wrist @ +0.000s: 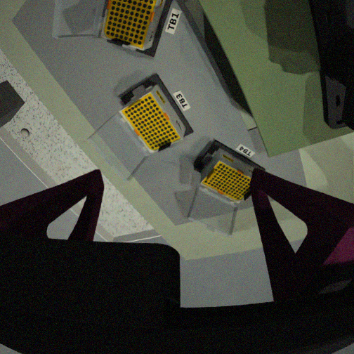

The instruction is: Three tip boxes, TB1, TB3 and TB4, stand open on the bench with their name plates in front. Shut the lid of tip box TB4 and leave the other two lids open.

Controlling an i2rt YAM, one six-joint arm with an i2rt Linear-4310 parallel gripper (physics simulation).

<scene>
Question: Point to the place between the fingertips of the gripper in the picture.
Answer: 176, 177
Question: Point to a clear lid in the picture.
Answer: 216, 213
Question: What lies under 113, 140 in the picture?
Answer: A clear lid.
</scene>
